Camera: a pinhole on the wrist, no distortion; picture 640 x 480 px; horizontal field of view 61.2 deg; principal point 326.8 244.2 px. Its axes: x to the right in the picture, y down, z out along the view. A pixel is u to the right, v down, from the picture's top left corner.
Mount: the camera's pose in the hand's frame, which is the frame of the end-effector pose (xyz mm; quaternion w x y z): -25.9 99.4 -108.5 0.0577 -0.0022 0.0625 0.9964
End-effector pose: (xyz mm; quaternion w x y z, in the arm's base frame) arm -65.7 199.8 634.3 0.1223 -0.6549 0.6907 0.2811
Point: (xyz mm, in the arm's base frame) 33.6 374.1 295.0
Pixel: outside the picture
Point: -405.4 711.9 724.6
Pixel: outside the picture
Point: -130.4 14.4 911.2
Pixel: behind the camera
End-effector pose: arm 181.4 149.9 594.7 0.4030 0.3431 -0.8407 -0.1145
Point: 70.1 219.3 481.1
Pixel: 393 424
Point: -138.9 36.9 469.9
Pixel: 97 397
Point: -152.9 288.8 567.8
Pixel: 256 86
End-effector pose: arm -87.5 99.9 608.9 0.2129 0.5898 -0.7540 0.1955
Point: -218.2 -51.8 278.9
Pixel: 328 304
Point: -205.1 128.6 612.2
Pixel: 178 181
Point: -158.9 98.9 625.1
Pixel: 20 451
